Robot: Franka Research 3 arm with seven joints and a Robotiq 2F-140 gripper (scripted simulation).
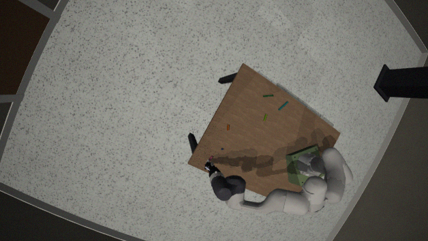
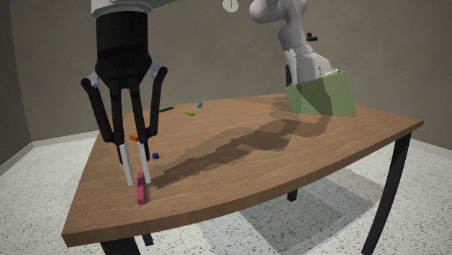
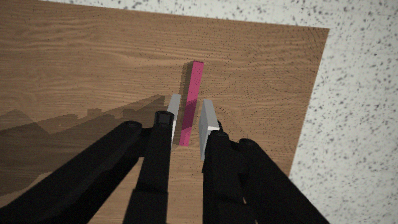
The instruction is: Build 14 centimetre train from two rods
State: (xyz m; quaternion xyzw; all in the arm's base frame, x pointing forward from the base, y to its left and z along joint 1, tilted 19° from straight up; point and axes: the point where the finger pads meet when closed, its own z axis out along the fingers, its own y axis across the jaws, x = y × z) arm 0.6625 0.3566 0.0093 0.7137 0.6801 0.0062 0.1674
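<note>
Now: hand 5 cm above the pink rod. Also, from my hand: lime rod (21 cm behind, 48 cm to the right, 5 cm below); orange rod (1 cm ahead, 28 cm to the right, 5 cm below); blue rod (4 cm behind, 12 cm to the right, 5 cm below).
</note>
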